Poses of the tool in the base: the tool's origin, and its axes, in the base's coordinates. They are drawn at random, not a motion.
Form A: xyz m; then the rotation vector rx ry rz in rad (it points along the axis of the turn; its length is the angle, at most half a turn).
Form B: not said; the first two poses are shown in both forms.
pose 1, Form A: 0.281 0.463 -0.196 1.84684 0.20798 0.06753
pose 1, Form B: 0.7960 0.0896 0.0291 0.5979 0.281 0.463 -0.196
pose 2, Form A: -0.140 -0.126 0.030 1.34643 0.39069 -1.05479
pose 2, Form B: 0.5901 0.1712 -0.4623 0.6393 -0.140 -0.126 0.030
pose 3, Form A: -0.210 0.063 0.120 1.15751 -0.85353 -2.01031
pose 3, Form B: 0.4423 -0.3261 -0.7681 0.3287 -0.210 0.063 0.120
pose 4, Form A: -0.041 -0.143 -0.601 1.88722 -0.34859 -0.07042
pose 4, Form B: 0.8051 -0.1487 -0.0300 0.5733 -0.041 -0.143 -0.601
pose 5, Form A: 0.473 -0.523 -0.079 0.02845 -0.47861 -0.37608
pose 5, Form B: 0.0140 -0.2356 -0.1851 0.9539 0.473 -0.523 -0.079
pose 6, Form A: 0.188 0.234 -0.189 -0.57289 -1.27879 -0.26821
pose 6, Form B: -0.2628 -0.5865 -0.1230 0.7562 0.188 0.234 -0.189
